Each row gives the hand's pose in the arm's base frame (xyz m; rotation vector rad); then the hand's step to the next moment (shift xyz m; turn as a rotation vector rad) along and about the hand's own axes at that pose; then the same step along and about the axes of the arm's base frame.
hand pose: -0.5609 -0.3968 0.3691 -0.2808 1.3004 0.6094
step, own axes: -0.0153 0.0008 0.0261 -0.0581 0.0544 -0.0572
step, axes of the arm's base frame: 0.0186 0.0102 0.0216 -0.0854 -0.0008 0.0481
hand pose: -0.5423 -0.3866 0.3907 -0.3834 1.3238 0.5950
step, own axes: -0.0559 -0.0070 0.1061 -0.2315 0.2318 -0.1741
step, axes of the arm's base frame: 0.0803 0.0456 0.0768 -0.3071 0.0398 0.2042
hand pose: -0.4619 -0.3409 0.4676 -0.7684 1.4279 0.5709
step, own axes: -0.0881 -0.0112 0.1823 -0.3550 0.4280 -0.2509
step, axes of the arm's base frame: 0.1200 0.1397 0.0849 -0.5153 0.1200 0.3037
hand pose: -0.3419 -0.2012 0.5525 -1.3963 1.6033 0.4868
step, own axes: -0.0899 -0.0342 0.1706 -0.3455 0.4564 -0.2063
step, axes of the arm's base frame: 0.0896 0.1742 -0.0009 -0.5240 0.1575 0.2662
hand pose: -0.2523 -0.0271 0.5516 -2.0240 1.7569 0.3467
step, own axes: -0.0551 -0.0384 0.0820 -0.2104 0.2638 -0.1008
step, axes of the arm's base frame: 0.0364 0.0911 -0.0402 -0.3029 0.1092 0.1427
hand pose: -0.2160 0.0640 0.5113 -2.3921 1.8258 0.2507
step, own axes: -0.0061 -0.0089 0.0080 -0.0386 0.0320 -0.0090
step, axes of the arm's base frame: 0.0066 0.0097 -0.0066 -0.0403 0.0262 0.0168
